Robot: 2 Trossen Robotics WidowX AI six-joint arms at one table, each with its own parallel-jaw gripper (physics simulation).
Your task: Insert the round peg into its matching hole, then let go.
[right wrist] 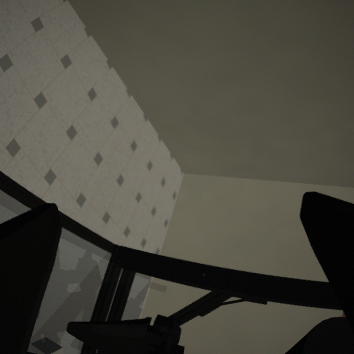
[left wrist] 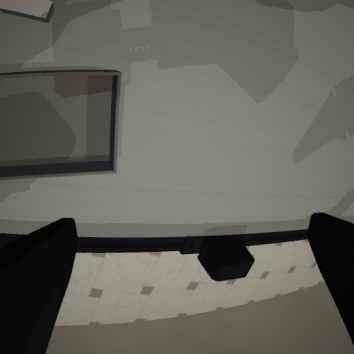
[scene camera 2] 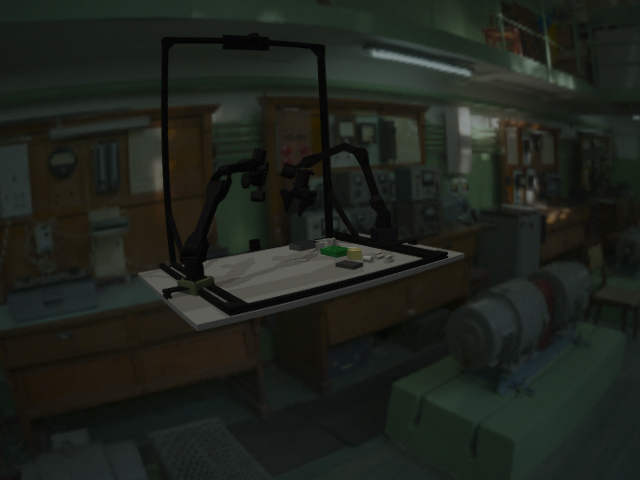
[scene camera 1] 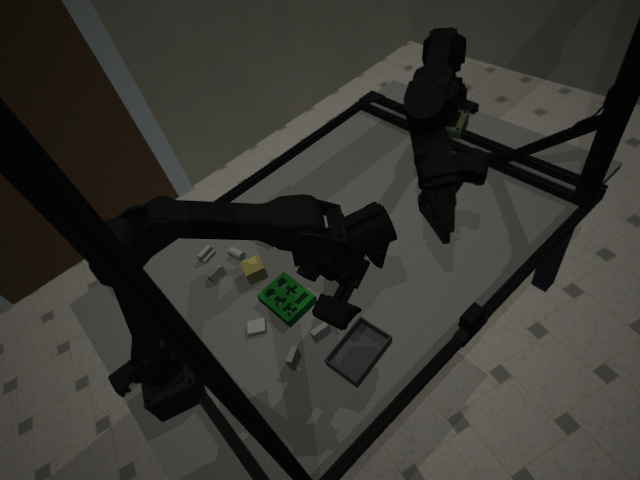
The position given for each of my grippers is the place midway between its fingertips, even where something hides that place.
My left gripper [scene camera 1: 369,288] is open and holds nothing. Also in view: a dark tray [scene camera 1: 355,355]. My right gripper [scene camera 1: 448,238] is open and holds nothing. A green hole board [scene camera 1: 304,300] rests on the table.
